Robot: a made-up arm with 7 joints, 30 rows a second.
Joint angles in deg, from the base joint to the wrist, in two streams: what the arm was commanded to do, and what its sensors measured. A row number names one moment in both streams.
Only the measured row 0 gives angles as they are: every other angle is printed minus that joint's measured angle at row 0.
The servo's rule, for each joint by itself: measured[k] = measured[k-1] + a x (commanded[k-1-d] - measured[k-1]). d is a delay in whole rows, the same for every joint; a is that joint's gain. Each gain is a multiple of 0.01, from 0.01 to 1. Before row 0 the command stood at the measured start. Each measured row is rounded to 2 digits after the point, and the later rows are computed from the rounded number. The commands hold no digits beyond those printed.
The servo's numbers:
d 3
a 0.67 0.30 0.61 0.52 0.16 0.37 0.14
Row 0, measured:
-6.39, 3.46, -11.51, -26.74, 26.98, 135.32, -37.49
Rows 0 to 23, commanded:
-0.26, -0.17, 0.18, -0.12, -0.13, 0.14, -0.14
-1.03, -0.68, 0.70, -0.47, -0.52, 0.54, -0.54
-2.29, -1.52, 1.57, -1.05, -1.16, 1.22, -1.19
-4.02, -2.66, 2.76, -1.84, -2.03, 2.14, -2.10
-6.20, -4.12, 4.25, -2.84, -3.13, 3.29, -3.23
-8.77, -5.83, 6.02, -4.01, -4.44, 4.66, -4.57
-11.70, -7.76, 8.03, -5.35, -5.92, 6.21, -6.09
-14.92, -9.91, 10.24, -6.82, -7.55, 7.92, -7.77
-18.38, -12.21, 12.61, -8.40, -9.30, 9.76, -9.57
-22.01, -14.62, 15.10, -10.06, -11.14, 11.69, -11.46
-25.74, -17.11, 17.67, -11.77, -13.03, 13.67, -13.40
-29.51, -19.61, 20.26, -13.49, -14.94, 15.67, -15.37
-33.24, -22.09, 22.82, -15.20, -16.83, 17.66, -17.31
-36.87, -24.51, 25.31, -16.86, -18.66, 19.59, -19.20
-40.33, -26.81, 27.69, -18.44, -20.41, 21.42, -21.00
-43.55, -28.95, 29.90, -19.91, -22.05, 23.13, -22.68
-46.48, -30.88, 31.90, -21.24, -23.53, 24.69, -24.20
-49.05, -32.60, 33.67, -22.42, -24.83, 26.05, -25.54
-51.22, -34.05, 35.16, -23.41, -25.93, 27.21, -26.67
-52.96, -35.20, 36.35, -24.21, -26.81, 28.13, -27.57
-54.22, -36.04, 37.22, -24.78, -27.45, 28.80, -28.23
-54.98, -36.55, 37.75, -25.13, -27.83, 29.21, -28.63
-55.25, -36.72, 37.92, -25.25, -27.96, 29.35, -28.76
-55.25, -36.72, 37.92, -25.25, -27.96, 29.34, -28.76
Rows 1 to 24, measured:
0.00, 0.00, 0.00, 0.00, 0.00, 0.00, 0.00
0.00, 0.00, 0.00, 0.00, 0.00, 0.00, 0.00
0.00, 0.00, 0.00, 0.00, 0.00, 0.00, 0.00
-0.17, -0.05, 0.11, -0.06, -0.02, 0.05, -0.02
-0.75, -0.24, 0.47, -0.27, -0.10, 0.23, -0.09
-1.78, -0.62, 1.14, -0.68, -0.27, 0.60, -0.24
-3.28, -1.23, 2.13, -1.28, -0.55, 1.17, -0.50
-5.24, -2.10, 3.42, -2.09, -0.96, 1.95, -0.88
-7.61, -3.22, 5.01, -3.09, -1.52, 2.95, -1.40
-10.35, -4.58, 6.85, -4.27, -2.22, 4.16, -2.06
-13.41, -6.18, 8.92, -5.60, -3.07, 5.55, -2.86
-16.74, -7.99, 11.17, -7.06, -4.07, 7.11, -3.80
-20.27, -9.98, 13.57, -8.62, -5.20, 8.80, -4.87
-23.93, -12.12, 16.07, -10.26, -6.45, 10.60, -6.06
-27.67, -14.37, 18.63, -11.94, -7.81, 12.48, -7.36
-31.40, -16.69, 21.19, -13.64, -9.25, 14.40, -8.75
-35.06, -19.04, 23.70, -15.31, -10.76, 16.32, -10.21
-38.59, -21.37, 26.13, -16.94, -12.30, 18.21, -11.72
-41.91, -23.64, 28.43, -18.48, -13.86, 20.03, -13.25
-44.97, -25.81, 30.55, -19.92, -15.41, 21.75, -14.78
-47.70, -27.85, 32.45, -21.22, -16.92, 23.34, -16.29
-50.06, -29.71, 34.10, -22.36, -18.36, 24.77, -17.74
-52.00, -31.36, 35.47, -23.32, -19.71, 26.01, -19.12
-53.49, -32.76, 36.54, -24.08, -20.95, 27.04, -20.40

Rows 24 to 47, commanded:
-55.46, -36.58, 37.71, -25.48, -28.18, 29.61, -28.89
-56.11, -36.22, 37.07, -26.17, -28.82, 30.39, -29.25
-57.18, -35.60, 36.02, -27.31, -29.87, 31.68, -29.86
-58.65, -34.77, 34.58, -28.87, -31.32, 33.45, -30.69
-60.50, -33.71, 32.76, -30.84, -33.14, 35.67, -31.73
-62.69, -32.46, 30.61, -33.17, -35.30, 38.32, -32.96
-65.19, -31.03, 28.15, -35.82, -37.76, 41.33, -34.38
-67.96, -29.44, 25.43, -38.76, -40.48, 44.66, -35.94
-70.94, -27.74, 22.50, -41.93, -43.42, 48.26, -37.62
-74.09, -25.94, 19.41, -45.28, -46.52, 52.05, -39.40
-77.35, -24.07, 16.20, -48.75, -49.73, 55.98, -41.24
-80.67, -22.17, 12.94, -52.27, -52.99, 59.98, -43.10
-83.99, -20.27, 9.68, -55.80, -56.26, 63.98, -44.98
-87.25, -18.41, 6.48, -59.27, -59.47, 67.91, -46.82
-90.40, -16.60, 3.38, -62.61, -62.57, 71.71, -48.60
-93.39, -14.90, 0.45, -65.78, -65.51, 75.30, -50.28
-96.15, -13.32, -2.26, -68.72, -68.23, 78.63, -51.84
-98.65, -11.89, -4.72, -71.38, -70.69, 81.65, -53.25
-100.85, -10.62, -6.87, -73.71, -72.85, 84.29, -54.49
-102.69, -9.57, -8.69, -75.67, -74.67, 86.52, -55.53
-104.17, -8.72, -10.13, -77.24, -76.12, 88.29, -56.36
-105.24, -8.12, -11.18, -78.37, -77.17, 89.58, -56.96
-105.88, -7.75, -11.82, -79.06, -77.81, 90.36, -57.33
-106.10, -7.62, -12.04, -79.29, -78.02, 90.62, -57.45
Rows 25 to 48, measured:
-54.49, -33.90, 37.28, -24.63, -22.05, 27.84, -21.55
-55.00, -34.75, 37.67, -24.95, -23.00, 28.40, -22.56
-55.17, -35.34, 37.82, -25.11, -23.79, 28.75, -23.43
-55.36, -35.71, 37.75, -25.30, -24.49, 29.07, -24.19
-55.86, -35.86, 37.34, -25.75, -25.18, 29.56, -24.90
-56.74, -35.78, 36.53, -26.56, -25.93, 30.34, -25.59
-58.02, -35.48, 35.34, -27.76, -26.79, 31.49, -26.30
-59.68, -34.95, 33.77, -29.36, -27.81, 33.04, -27.06
-61.70, -34.20, 31.84, -31.34, -29.01, 34.99, -27.89
-64.04, -33.25, 29.59, -33.67, -30.41, 37.34, -28.80
-66.67, -32.11, 27.05, -36.32, -32.02, 40.05, -29.80
-69.53, -30.80, 24.27, -39.24, -33.84, 43.09, -30.89
-72.59, -29.34, 21.31, -42.38, -35.87, 46.41, -32.08
-75.78, -27.76, 18.19, -45.69, -38.09, 49.95, -33.36
-79.06, -26.08, 14.99, -49.11, -40.47, 53.66, -34.72
-82.36, -24.34, 11.75, -52.59, -43.00, 57.48, -36.16
-85.64, -22.56, 8.54, -56.06, -45.64, 61.34, -37.65
-88.83, -20.77, 5.39, -59.47, -48.35, 65.18, -39.18
-91.89, -19.01, 2.38, -62.75, -51.10, 68.92, -40.73
-94.74, -17.30, -0.45, -65.85, -53.84, 72.51, -42.29
-97.36, -15.68, -3.05, -68.73, -56.54, 75.89, -43.82
-99.70, -14.16, -5.38, -71.32, -59.15, 79.00, -45.31
-101.70, -12.78, -7.40, -73.58, -61.63, 81.78, -46.74
-103.35, -11.56, -9.07, -75.48, -63.95, 84.19, -48.09

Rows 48 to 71, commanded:
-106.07, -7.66, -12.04, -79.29, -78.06, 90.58, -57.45
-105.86, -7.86, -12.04, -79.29, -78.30, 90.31, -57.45
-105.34, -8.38, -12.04, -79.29, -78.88, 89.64, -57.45
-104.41, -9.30, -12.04, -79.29, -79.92, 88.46, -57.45
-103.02, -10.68, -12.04, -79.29, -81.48, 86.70, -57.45
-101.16, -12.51, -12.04, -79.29, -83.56, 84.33, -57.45
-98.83, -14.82, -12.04, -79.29, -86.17, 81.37, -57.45
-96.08, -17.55, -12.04, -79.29, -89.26, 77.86, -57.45
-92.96, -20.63, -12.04, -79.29, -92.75, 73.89, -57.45
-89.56, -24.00, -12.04, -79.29, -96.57, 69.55, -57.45
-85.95, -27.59, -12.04, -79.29, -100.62, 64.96, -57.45
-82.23, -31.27, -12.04, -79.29, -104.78, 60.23, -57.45
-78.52, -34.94, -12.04, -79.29, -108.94, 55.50, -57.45
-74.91, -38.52, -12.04, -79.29, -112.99, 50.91, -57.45
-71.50, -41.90, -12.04, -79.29, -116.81, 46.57, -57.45
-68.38, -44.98, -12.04, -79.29, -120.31, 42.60, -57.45
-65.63, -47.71, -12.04, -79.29, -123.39, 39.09, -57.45
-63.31, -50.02, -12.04, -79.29, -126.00, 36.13, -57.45
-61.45, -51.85, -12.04, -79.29, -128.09, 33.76, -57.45
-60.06, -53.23, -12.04, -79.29, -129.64, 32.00, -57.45
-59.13, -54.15, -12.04, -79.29, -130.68, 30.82, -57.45
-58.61, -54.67, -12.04, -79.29, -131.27, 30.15, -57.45
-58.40, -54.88, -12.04, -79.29, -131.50, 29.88, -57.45
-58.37, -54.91, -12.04, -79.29, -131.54, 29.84, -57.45
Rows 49 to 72, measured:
-104.62, -10.53, -10.36, -76.98, -66.07, 86.18, -49.33
-105.46, -9.70, -11.25, -78.06, -67.95, 87.73, -50.45
-105.89, -9.08, -11.73, -78.70, -69.56, 88.80, -51.43
-106.01, -8.65, -11.92, -79.01, -70.92, 89.46, -52.27
-105.91, -8.41, -11.99, -79.16, -72.10, 89.77, -53.00
-105.53, -8.40, -12.02, -79.23, -73.18, 89.72, -53.62
-104.78, -8.67, -12.03, -79.26, -74.26, 89.25, -54.16
-103.60, -9.27, -12.04, -79.28, -75.42, 88.31, -54.62
-101.97, -10.24, -12.04, -79.29, -76.72, 86.84, -55.02
-99.87, -11.61, -12.04, -79.29, -78.23, 84.82, -55.36
-97.33, -13.39, -12.04, -79.29, -79.99, 82.24, -55.65
-94.40, -15.56, -12.04, -79.29, -82.03, 79.15, -55.90
-91.16, -18.09, -12.04, -79.29, -84.36, 75.60, -56.12
-87.67, -20.94, -12.04, -79.29, -86.96, 71.66, -56.31
-84.03, -24.04, -12.04, -79.29, -89.81, 67.43, -56.47
-80.34, -27.31, -12.04, -79.29, -92.87, 63.02, -56.61
-76.70, -30.67, -12.04, -79.29, -96.09, 58.54, -56.73
-73.22, -34.04, -12.04, -79.29, -99.41, 54.11, -56.83
-69.98, -37.32, -12.04, -79.29, -102.75, 49.85, -56.92
-67.07, -40.44, -12.04, -79.29, -106.05, 45.87, -56.99
-64.55, -43.31, -12.04, -79.29, -109.24, 42.27, -57.05
-62.47, -45.87, -12.04, -79.29, -112.26, 39.12, -57.11
-60.86, -48.08, -12.04, -79.29, -115.04, 36.49, -57.16
-59.70, -49.90, -12.04, -79.29, -117.54, 34.39, -57.20

